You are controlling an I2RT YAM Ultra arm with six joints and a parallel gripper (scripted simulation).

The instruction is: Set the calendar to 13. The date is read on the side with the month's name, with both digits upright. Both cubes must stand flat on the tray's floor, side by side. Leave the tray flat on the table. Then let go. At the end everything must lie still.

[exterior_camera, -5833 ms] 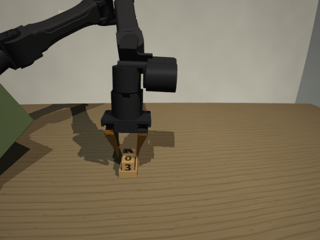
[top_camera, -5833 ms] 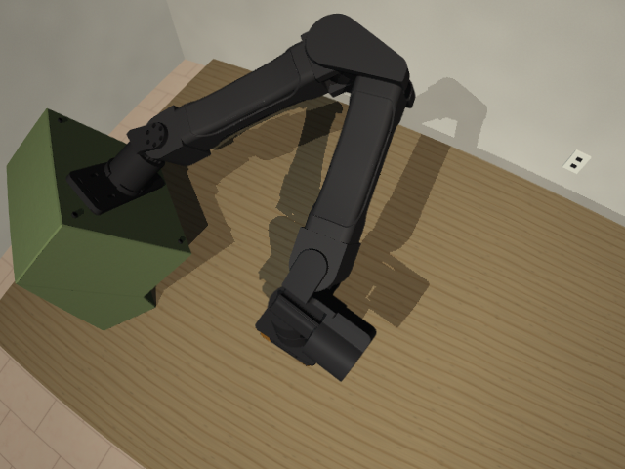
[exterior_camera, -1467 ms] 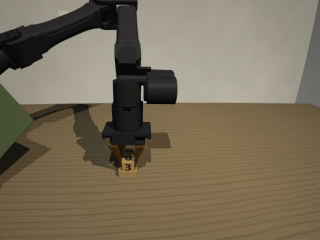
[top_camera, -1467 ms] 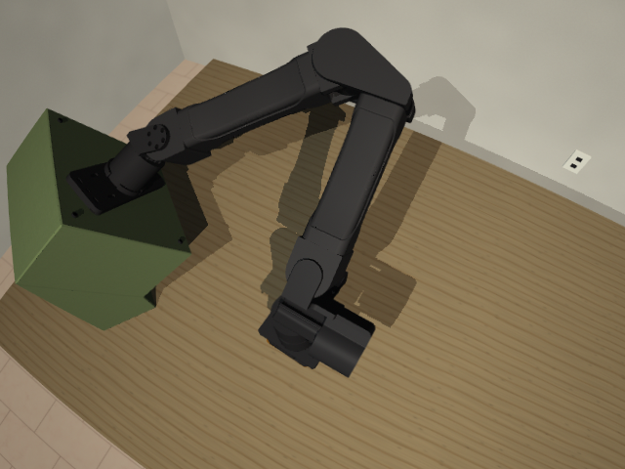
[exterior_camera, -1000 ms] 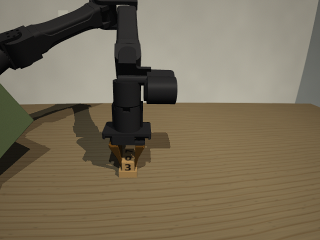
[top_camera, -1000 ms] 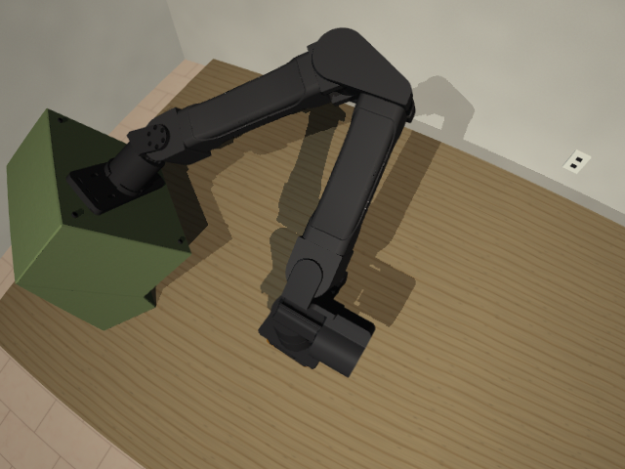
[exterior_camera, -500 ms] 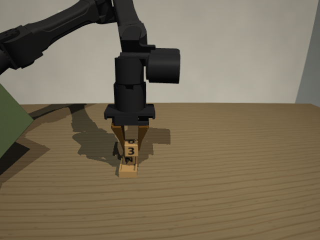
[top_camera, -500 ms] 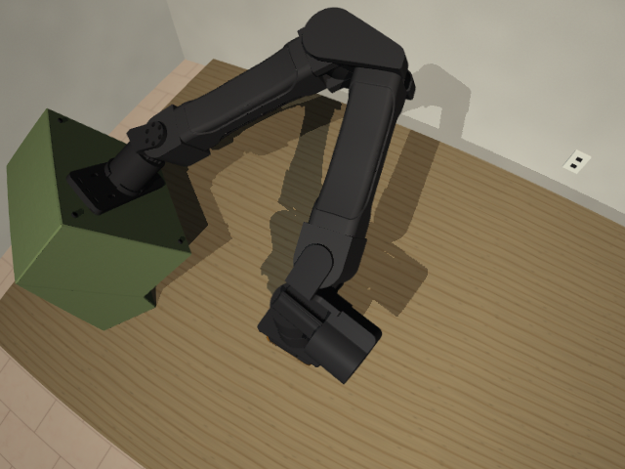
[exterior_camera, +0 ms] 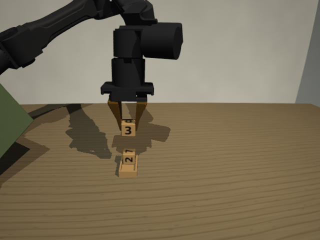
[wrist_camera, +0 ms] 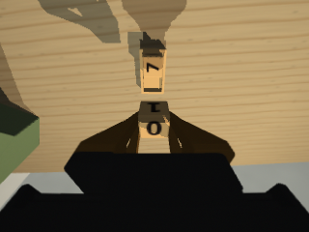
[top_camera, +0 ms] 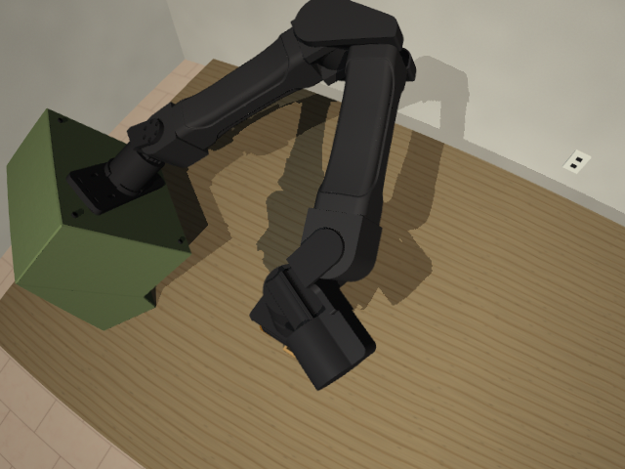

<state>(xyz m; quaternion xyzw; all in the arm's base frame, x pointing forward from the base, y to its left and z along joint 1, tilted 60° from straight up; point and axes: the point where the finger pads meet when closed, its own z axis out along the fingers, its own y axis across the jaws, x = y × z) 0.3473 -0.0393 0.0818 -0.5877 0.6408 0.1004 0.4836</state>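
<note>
My gripper is now right at the wooden cube. The rest, counted from my hand: wooden tray 11 cm below, 2 cm to the left, 1 cm behind.
</note>
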